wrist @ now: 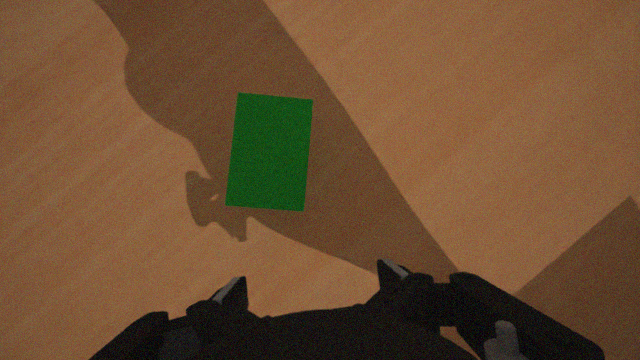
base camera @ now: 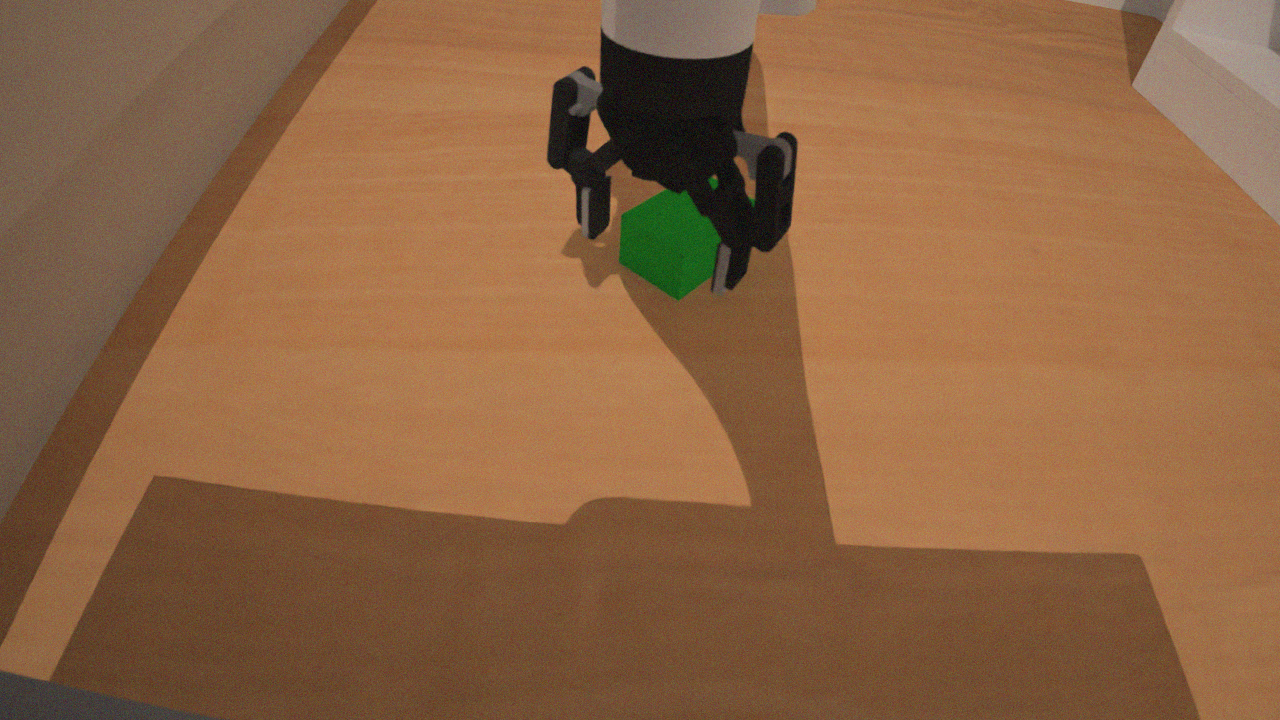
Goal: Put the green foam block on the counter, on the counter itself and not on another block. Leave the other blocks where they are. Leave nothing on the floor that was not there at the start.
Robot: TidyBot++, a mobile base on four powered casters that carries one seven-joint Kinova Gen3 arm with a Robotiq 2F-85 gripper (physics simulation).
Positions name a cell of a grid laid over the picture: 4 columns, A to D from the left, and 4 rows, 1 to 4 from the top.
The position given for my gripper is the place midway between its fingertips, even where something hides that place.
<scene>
I see my gripper (base camera: C2), a green foam block (base camera: C2) and a counter (base camera: A1).
The green foam block is seen too in the wrist view (wrist: B2). My gripper shows as well in the wrist view (wrist: B4).
</scene>
